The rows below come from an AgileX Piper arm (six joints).
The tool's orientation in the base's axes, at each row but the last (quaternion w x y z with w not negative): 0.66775 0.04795 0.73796 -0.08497; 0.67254 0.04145 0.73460 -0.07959; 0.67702 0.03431 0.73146 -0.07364; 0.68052 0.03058 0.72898 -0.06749; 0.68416 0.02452 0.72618 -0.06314; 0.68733 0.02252 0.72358 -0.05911; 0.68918 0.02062 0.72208 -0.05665; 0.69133 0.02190 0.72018 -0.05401
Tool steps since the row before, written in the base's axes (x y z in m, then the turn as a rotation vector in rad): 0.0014 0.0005 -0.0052 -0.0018 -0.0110 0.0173; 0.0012 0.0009 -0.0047 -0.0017 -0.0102 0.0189; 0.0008 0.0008 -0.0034 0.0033 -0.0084 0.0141; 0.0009 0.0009 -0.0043 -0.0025 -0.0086 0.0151; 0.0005 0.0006 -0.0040 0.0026 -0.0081 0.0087; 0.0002 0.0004 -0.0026 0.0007 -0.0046 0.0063; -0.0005 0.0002 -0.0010 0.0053 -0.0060 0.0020; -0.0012 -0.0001 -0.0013 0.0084 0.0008 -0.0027
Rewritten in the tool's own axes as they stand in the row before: 0.0050 0.0011 0.0018 -0.0165 -0.0122 -0.0013; 0.0045 0.0014 0.0014 -0.0182 -0.0115 -0.0015; 0.0033 0.0011 0.0009 -0.0139 -0.0087 0.0035; 0.0042 0.0013 0.0010 -0.0145 -0.0097 -0.0022; 0.0039 0.0009 0.0006 -0.0084 -0.0082 0.0031; 0.0026 0.0006 0.0003 -0.0061 -0.0048 0.0009; 0.0010 0.0002 -0.0005 -0.0020 -0.0055 0.0058; 0.0014 -0.0002 -0.0011 0.0023 0.0018 0.0084
